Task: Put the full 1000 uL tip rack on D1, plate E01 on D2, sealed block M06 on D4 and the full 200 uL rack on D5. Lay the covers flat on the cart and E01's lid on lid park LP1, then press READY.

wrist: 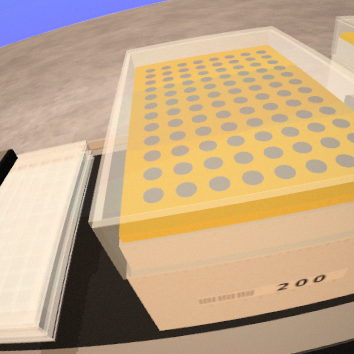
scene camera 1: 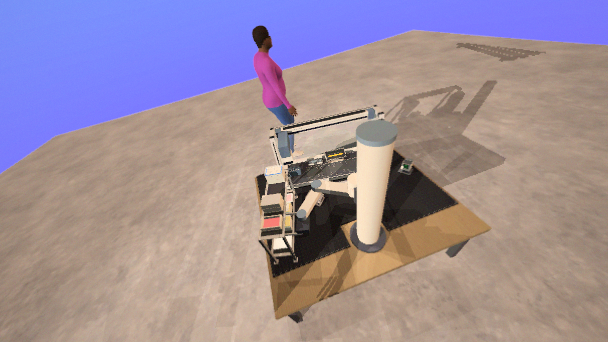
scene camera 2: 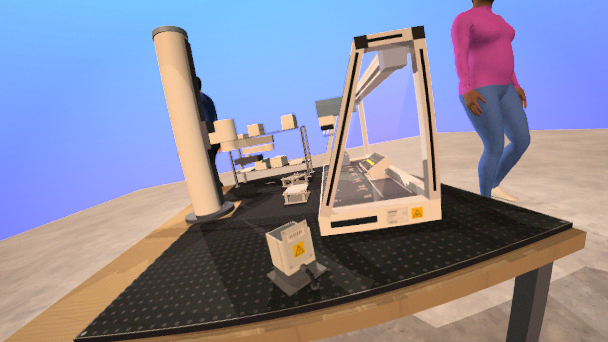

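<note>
In the wrist view a 200 tip rack (wrist: 225, 260) with a yellow top and a clear cover stands upright on the cart's shelf (wrist: 250, 332). Grey dots fill the visible tip positions; its right side runs out of view. Part of another covered yellow-topped rack (wrist: 345, 47) shows at the top right. Pale stacked plates or covers (wrist: 42, 235) lie to the left. My gripper (scene camera 1: 303, 225) (scene camera 2: 248, 159) (wrist: 177, 131) is open and empty beside the cart (scene camera 1: 268, 251) (scene camera 2: 234, 170), its fingertips at the wrist view's left and right edges. The labels E01 and M06 cannot be read.
The framed deck machine (scene camera 1: 325, 120) (scene camera 2: 380, 225) stands beside the arm's column (scene camera 1: 372, 195) (scene camera 2: 187, 125). A small box device (scene camera 1: 406, 166) (scene camera 2: 291, 248) stands on the black mat. Low stands (scene camera 2: 296, 192) lie between the cart and machine. A person in pink (scene camera 1: 272, 82) (scene camera 2: 482, 50) is beyond the table.
</note>
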